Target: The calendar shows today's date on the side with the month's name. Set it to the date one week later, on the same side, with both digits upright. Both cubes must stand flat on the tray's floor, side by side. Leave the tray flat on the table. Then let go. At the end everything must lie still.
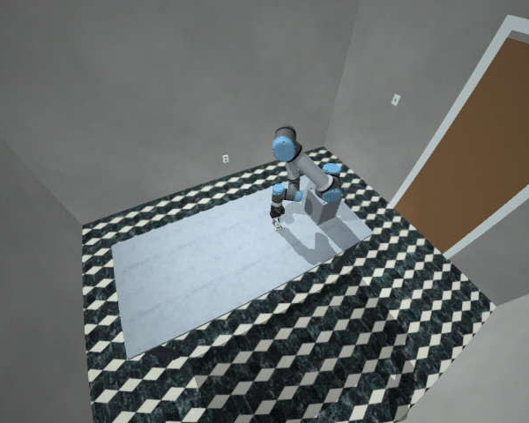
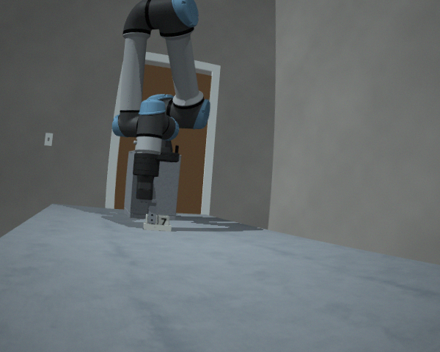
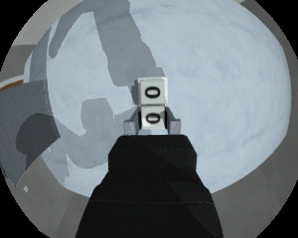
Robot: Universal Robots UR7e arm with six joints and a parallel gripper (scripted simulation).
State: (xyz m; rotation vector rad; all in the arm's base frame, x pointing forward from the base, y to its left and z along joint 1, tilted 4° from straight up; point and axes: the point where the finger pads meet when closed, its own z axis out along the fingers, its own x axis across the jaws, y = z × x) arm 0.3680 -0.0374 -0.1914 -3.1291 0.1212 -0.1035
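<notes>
The white calendar tray lies 20 mm to the left of my hand and 30 mm below it.
</notes>
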